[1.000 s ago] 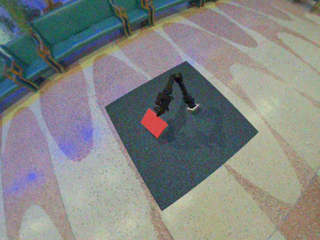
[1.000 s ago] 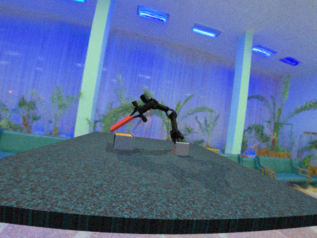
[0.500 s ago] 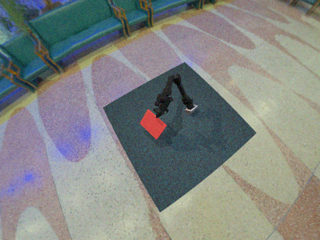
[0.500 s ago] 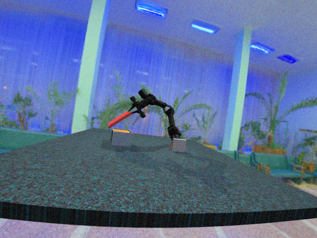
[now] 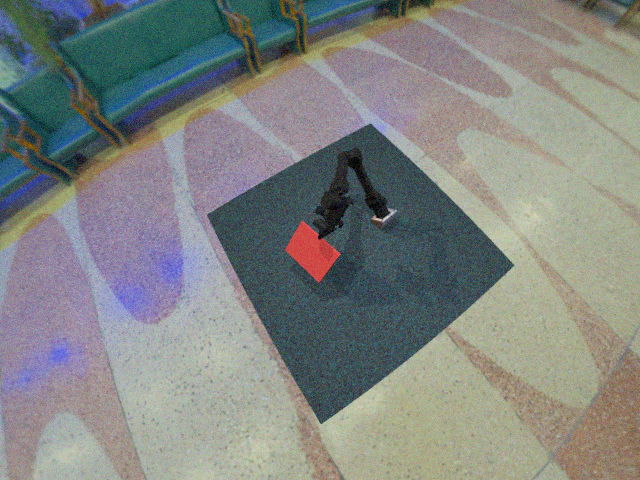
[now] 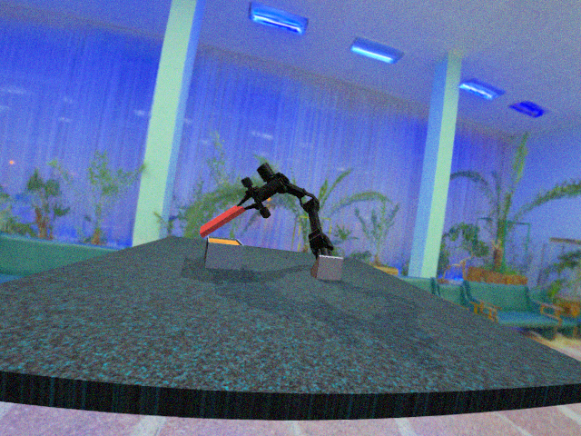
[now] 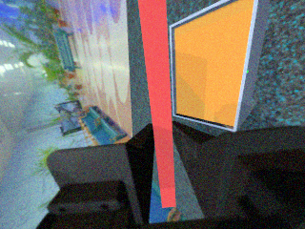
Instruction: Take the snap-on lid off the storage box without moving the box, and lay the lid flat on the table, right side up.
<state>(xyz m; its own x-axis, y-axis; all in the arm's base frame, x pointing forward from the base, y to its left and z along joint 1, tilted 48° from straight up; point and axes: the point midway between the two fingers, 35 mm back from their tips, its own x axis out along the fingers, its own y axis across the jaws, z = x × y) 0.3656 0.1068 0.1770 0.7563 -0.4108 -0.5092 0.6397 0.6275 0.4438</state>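
My gripper tip is 60 mm short of the red lid, 50 mm above it and 10 mm to the right of it. From my gripper tip the other things lie so: grey storage box: 190 mm below, 40 mm to the right, 40 mm ahead.
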